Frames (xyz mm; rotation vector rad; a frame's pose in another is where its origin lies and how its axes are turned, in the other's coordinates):
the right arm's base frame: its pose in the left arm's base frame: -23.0 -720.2 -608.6 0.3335 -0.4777 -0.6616
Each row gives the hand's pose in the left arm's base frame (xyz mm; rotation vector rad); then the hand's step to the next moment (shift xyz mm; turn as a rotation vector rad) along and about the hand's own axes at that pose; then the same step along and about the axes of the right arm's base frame.
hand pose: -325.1 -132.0 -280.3 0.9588 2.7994 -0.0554
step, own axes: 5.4 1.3 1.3 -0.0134 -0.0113 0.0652
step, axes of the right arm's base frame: -5.6 0.5 -0.8 0.0052 -0.0374 -0.0559
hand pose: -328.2 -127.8 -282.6 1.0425 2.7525 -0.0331
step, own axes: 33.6 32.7 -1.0 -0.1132 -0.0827 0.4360
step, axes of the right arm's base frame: -33.9 31.3 -8.3 0.0582 -0.2576 -0.3742
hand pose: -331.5 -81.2 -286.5 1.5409 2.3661 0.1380
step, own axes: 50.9 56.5 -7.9 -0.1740 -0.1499 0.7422
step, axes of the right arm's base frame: -23.2 71.2 -15.5 0.0784 -0.4390 -0.6362
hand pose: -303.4 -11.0 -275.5 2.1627 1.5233 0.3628
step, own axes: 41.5 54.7 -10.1 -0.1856 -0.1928 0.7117
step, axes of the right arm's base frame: 31.2 61.9 -2.9 0.0382 -0.4580 -0.6057
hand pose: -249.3 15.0 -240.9 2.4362 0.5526 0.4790
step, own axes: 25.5 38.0 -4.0 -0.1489 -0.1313 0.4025
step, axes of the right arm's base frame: 39.9 18.9 12.8 -0.0122 -0.2946 -0.3384
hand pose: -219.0 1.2 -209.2 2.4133 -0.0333 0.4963
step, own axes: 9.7 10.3 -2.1 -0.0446 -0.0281 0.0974
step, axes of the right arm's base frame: 11.9 4.1 6.8 -0.0066 -0.0787 -0.0776
